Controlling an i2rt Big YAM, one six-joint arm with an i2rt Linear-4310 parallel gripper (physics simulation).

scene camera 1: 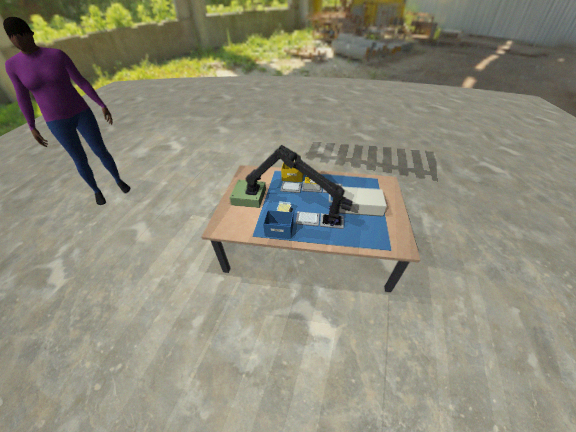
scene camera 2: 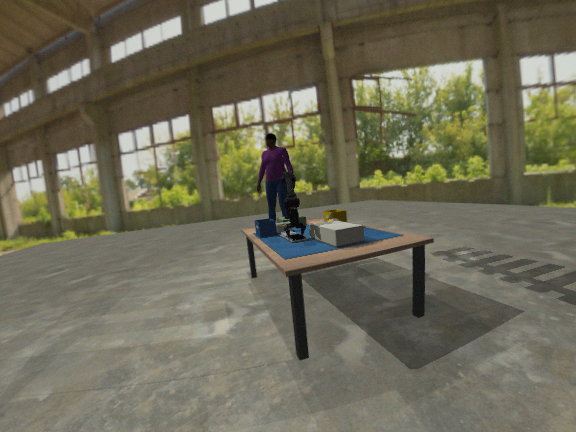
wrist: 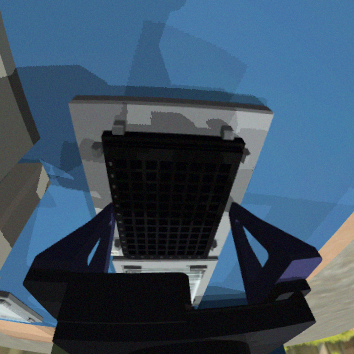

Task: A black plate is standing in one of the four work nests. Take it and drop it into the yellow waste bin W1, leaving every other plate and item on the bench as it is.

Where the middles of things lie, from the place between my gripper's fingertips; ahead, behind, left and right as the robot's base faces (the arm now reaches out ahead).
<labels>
The black plate (wrist: 168, 190) is 10 mm above my hand. Also, from my hand: large grey box (scene camera 1: 371, 202) (160 mm ahead, 210 mm to the left, 40 mm above).
</labels>
